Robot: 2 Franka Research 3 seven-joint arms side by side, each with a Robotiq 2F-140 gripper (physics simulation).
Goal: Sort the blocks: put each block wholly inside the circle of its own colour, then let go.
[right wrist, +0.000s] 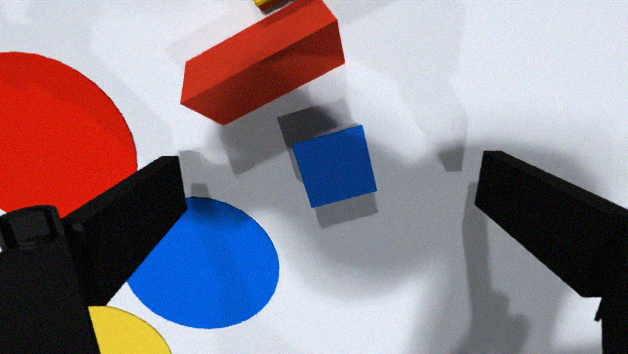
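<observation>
A blue block [335, 166] sits near the middle of the right wrist view, outside the blue circle [215, 270], which lies to its lower left. A red block [262, 65], long and box-shaped, lies above the blue block, outside the red circle [55, 130] at the left edge. Part of a yellow block [267, 4] shows at the top edge. Part of the yellow circle [127, 330] shows at the lower left, partly behind a finger. My right gripper [331, 180] is open, with its fingers wide apart on either side of the blue block, touching nothing. My left gripper does not show.
The red block lies close to the blue block on its upper left side. The left finger covers parts of the red, blue and yellow circles' edges. Shadows of the gripper fall on the white surface around the blue block.
</observation>
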